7 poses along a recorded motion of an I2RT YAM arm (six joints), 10 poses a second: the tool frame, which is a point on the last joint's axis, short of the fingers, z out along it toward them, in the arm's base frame.
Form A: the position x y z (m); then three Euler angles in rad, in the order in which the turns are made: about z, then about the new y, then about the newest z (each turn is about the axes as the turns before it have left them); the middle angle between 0 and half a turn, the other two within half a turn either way.
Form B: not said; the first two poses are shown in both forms.
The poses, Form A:
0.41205 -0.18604 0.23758 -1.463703 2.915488 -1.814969
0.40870 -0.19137 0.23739 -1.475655 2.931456 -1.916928
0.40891 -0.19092 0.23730 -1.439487 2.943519 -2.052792
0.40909 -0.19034 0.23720 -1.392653 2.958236 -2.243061
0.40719 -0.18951 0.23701 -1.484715 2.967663 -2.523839
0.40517 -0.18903 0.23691 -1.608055 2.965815 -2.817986
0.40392 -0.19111 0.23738 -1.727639 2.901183 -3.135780
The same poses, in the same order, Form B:
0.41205 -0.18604 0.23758 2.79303 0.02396 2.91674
0.40870 -0.19137 0.23739 2.70240 0.01982 2.93238
0.40891 -0.19092 0.23730 2.53083 0.02577 2.94518
0.40909 -0.19034 0.23720 2.29411 0.03232 2.96107
0.40719 -0.18951 0.23701 2.10376 0.01488 2.96829
0.40517 -0.18903 0.23691 1.93109 -0.00651 2.96593
0.40392 -0.19111 0.23738 1.72901 -0.03720 2.90402

